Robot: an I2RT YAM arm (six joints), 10 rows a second.
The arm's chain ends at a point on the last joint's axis. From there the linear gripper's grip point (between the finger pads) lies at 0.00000 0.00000 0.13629 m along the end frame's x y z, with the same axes.
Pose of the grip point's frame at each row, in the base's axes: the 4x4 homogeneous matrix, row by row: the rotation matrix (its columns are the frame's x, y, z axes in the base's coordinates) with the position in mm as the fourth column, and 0 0 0 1 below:
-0.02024 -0.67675 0.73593 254.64; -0.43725 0.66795 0.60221 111.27; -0.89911 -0.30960 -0.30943 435.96; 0 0 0 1
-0.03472 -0.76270 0.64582 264.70; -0.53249 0.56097 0.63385 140.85; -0.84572 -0.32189 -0.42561 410.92; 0 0 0 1
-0.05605 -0.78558 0.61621 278.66; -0.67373 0.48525 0.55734 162.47; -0.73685 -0.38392 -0.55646 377.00; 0 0 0 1
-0.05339 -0.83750 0.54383 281.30; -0.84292 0.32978 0.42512 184.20; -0.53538 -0.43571 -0.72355 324.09; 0 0 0 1
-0.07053 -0.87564 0.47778 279.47; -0.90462 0.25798 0.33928 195.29; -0.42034 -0.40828 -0.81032 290.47; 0 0 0 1
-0.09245 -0.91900 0.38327 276.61; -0.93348 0.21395 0.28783 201.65; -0.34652 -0.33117 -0.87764 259.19; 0 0 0 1
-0.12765 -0.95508 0.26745 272.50; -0.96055 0.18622 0.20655 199.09; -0.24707 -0.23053 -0.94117 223.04; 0 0 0 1
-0.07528 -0.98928 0.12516 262.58; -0.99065 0.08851 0.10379 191.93; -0.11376 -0.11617 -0.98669 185.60; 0 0 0 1
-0.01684 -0.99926 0.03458 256.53; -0.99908 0.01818 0.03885 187.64; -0.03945 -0.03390 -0.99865 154.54; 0 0 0 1
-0.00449 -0.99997 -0.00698 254.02; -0.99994 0.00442 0.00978 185.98; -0.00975 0.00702 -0.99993 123.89; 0 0 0 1
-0.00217 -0.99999 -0.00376 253.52; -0.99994 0.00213 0.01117 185.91; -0.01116 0.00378 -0.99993 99.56; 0 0 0 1
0.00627 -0.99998 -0.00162 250.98; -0.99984 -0.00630 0.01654 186.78; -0.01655 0.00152 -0.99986 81.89; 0 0 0 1
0.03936 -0.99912 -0.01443 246.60; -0.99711 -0.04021 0.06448 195.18; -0.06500 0.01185 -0.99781 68.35; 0 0 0 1
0.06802 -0.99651 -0.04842 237.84; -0.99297 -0.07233 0.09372 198.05; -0.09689 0.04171 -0.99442 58.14; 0 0 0 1
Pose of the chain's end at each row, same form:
-0.02024 -0.67675 0.73593 154.34; -0.43725 0.66795 0.60221 29.19; -0.89911 -0.30960 -0.30943 478.13; 0 0 0 1
-0.03472 -0.76270 0.64582 176.68; -0.53249 0.56097 0.63385 54.46; -0.84572 -0.32189 -0.42561 468.93; 0 0 0 1
-0.05605 -0.78558 0.61621 194.68; -0.67373 0.48525 0.55734 86.51; -0.73685 -0.38392 -0.55646 452.84; 0 0 0 1
-0.05339 -0.83750 0.54383 207.18; -0.84292 0.32978 0.42512 126.26; -0.53538 -0.43571 -0.72355 422.70; 0 0 0 1
-0.07053 -0.87564 0.47778 214.35; -0.90462 0.25798 0.33928 149.05; -0.42034 -0.40828 -0.81032 400.91; 0 0 0 1
-0.09245 -0.91900 0.38327 224.37; -0.93348 0.21395 0.28783 162.42; -0.34652 -0.33117 -0.87764 378.80; 0 0 0 1
-0.12765 -0.95508 0.26745 236.05; -0.96055 0.18622 0.20655 170.94; -0.24707 -0.23053 -0.94117 351.31; 0 0 0 1
-0.07528 -0.98928 0.12516 245.52; -0.99065 0.08851 0.10379 177.78; -0.11376 -0.11617 -0.98669 320.08; 0 0 0 1
-0.01684 -0.99926 0.03458 251.82; -0.99908 0.01818 0.03885 182.35; -0.03945 -0.03390 -0.99865 290.65; 0 0 0 1
-0.00449 -0.99997 -0.00698 254.97; -0.99994 0.00442 0.00978 184.65; -0.00975 0.00702 -0.99993 260.17; 0 0 0 1
-0.00217 -0.99999 -0.00376 254.03; -0.99994 0.00213 0.01117 184.39; -0.01116 0.00378 -0.99993 235.84; 0 0 0 1
0.00627 -0.99998 -0.00162 251.20; -0.99984 -0.00630 0.01654 184.53; -0.01655 0.00152 -0.99986 218.16; 0 0 0 1
0.03936 -0.99912 -0.01443 248.57; -0.99711 -0.04021 0.06448 186.39; -0.06500 0.01185 -0.99781 204.34; 0 0 0 1
0.06802 -0.99651 -0.04842 244.44; -0.99297 -0.07233 0.09372 185.28; -0.09689 0.04171 -0.99442 193.67; 0 0 0 1

